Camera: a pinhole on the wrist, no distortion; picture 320 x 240 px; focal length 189.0 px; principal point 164.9 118.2 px. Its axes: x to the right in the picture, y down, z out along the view. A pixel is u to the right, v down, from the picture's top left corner.
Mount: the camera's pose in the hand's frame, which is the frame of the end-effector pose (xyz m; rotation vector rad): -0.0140 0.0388 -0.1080 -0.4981 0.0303 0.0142
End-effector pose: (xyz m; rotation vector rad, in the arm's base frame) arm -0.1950 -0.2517 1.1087 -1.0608 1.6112 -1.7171
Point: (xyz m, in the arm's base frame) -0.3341 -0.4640 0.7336
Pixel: outside the picture
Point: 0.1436 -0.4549 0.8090
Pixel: 142.5 107.7
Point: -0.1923 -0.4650 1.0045
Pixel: 288.5 92.6
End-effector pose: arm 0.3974 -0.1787 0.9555 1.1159 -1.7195 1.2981
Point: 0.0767 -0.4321 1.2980
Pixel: outside the picture
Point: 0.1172 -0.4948 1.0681
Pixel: 290.9 85.6
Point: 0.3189 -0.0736 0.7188
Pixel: outside the picture
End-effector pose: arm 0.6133 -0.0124 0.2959 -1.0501 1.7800 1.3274
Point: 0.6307 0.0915 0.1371
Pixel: outside the picture
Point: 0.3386 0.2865 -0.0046
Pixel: 293.7 71.7
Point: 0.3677 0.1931 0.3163
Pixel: 194.2 146.9
